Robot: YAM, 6 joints.
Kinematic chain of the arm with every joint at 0, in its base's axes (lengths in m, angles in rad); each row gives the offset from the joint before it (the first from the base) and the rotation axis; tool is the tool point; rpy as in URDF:
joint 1: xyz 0 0 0.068 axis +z
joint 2: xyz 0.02 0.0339 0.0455 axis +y
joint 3: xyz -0.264 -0.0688 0 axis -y
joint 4: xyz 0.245 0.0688 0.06 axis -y
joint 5: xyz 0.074 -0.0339 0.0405 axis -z
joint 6: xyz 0.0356 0 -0.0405 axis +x
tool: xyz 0 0 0 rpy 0 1.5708 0
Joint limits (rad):
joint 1: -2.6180..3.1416
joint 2: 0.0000..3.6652
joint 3: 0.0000..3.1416
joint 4: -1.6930..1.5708
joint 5: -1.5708..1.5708
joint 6: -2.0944..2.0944
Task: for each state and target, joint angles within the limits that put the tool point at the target. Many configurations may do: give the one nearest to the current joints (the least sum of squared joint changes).
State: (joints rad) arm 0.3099 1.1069 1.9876 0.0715 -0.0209 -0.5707
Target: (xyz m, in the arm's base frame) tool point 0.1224 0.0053 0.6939
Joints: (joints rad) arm 0.0569 1.3431 2.2313 0.1660 0.0470 -0.5707
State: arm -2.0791 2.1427 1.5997 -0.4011 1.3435 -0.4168
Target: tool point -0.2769 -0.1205 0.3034
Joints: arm -2.6143 1.4992 1.2218 -0.6629 1.4216 -0.4168
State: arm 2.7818 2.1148 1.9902 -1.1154 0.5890 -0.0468
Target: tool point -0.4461 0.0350 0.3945
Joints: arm 3.1056 2.0495 2.2750 -0.9191 0.5608 -0.0468
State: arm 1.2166 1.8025 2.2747 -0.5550 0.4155 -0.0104
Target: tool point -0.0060 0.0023 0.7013
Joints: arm 1.2248 1.2525 2.6056 -0.4606 -0.1815 -0.0104
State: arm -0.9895 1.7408 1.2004 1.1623 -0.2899 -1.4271
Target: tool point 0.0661 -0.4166 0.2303
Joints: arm -1.4347 1.9399 1.0484 1.1098 -0.2545 -1.4271
